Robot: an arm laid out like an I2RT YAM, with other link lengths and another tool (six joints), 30 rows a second.
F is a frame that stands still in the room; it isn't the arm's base.
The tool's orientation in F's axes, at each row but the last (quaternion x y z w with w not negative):
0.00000 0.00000 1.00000 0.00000
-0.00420 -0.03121 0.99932 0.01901
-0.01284 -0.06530 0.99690 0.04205
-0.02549 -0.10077 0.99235 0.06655
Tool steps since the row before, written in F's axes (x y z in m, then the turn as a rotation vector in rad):
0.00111 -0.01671 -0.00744 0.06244 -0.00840 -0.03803
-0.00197 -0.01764 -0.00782 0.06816 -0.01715 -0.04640
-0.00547 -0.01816 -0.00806 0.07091 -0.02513 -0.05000
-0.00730 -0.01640 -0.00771 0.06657 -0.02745 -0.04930
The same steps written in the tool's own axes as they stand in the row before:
-0.00111 0.01671 -0.00744 -0.06244 0.00840 -0.03803
0.00135 0.01816 -0.00669 -0.06843 0.01743 -0.04589
0.00406 0.01945 -0.00547 -0.07178 0.02556 -0.04852
0.00526 0.01842 -0.00385 -0.06783 0.02823 -0.04710

